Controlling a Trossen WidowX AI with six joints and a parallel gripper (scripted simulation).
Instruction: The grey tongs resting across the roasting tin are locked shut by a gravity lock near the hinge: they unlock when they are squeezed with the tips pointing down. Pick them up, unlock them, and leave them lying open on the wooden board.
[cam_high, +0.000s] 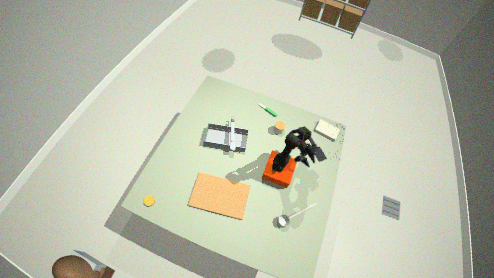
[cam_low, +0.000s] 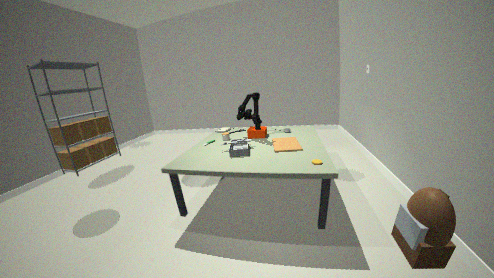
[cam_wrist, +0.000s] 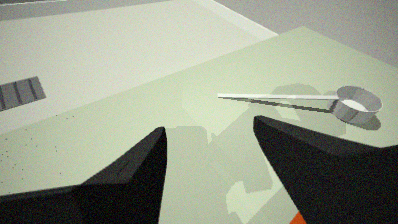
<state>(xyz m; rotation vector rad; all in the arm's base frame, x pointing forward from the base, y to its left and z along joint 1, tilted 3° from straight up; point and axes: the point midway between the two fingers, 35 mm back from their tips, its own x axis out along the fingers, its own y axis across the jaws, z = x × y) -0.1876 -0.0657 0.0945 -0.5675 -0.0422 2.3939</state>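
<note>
The roasting tin lies 62 cm ahead of my gripper tip, 14 cm below it and 11 cm to the right of it. Round my gripper tip: black spatula 27 cm to the right, 17 cm below, 4 cm behind; jar 32 cm to the right, 26 cm ahead, 14 cm below; cream block 44 cm to the right, 16 cm below, 13 cm behind.
</note>
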